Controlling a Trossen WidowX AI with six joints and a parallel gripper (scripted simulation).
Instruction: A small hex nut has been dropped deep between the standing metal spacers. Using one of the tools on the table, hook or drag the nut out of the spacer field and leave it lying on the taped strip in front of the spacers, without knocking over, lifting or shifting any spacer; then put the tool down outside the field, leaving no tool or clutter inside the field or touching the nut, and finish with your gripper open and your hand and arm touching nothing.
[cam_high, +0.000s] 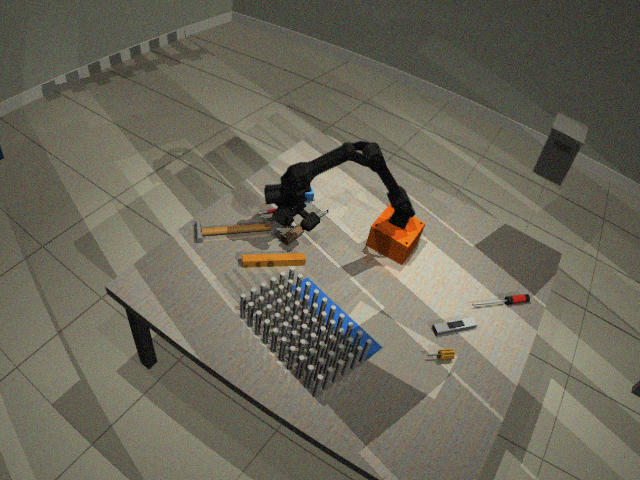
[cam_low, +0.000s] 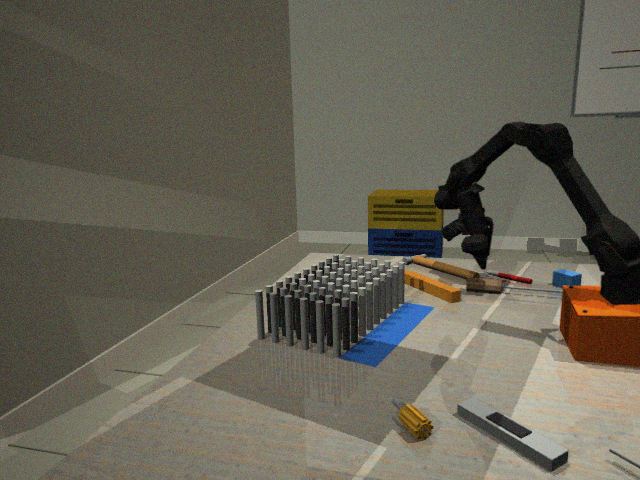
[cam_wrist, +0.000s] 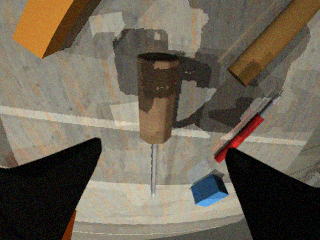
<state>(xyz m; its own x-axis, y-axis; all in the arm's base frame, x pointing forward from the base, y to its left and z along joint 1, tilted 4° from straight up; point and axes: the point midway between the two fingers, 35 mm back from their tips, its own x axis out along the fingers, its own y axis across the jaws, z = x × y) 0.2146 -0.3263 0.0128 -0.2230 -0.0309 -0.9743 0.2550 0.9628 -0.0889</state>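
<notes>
Now: gripper tip 100 mm past the wooden-handled tool, 70 mm above it and 20 mm to the right of it. From my gripper tip the other things lie so: blue taped strip (290 mm to the left, 250 mm ahead, 80 mm below); then orange bar (150 mm ahead, 70 mm below); then blue cube (230 mm behind, 70 mm to the right, 60 mm below).
</notes>
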